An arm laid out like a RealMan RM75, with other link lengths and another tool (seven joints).
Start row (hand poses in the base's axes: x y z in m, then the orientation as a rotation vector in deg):
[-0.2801 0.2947 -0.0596 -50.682 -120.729 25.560]
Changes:
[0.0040 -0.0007 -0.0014 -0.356 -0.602 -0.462]
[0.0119 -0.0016 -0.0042 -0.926 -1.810 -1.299]
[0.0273 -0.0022 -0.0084 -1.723 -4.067 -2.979]
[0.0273 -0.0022 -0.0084 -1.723 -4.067 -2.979]
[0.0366 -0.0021 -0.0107 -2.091 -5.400 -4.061]
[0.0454 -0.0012 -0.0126 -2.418 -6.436 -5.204]
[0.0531 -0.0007 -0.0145 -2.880 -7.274 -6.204]
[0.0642 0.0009 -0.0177 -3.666 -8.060 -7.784]
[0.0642 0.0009 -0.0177 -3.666 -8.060 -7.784]
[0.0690 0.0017 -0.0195 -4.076 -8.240 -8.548]
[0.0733 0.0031 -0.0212 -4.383 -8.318 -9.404]
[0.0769 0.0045 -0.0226 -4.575 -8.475 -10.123]
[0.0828 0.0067 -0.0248 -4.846 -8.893 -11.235]
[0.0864 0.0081 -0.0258 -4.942 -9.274 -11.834]
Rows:
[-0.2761 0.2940 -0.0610 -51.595 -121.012 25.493]
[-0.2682 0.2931 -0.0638 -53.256 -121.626 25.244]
[-0.2528 0.2925 -0.0680 -56.341 -122.691 24.405]
[-0.2528 0.2925 -0.0680 -56.341 -122.691 24.405]
[-0.2435 0.2926 -0.0703 -58.204 -123.254 23.737]
[-0.2347 0.2935 -0.0722 -59.986 -123.500 23.093]
[-0.2270 0.2940 -0.0741 -61.624 -123.629 22.744]
[-0.2159 0.2956 -0.0773 -64.022 -123.324 22.455]
[-0.2159 0.2956 -0.0773 -64.022 -123.324 22.455]
[-0.2111 0.2964 -0.0791 -65.113 -122.986 22.424]
[-0.2068 0.2978 -0.0808 -66.189 -122.504 22.267]
[-0.2032 0.2992 -0.0822 -67.091 -122.179 22.025]
[-0.1973 0.3014 -0.0844 -68.544 -121.825 21.551]
[-0.1937 0.3028 -0.0854 -69.365 -121.770 21.178]

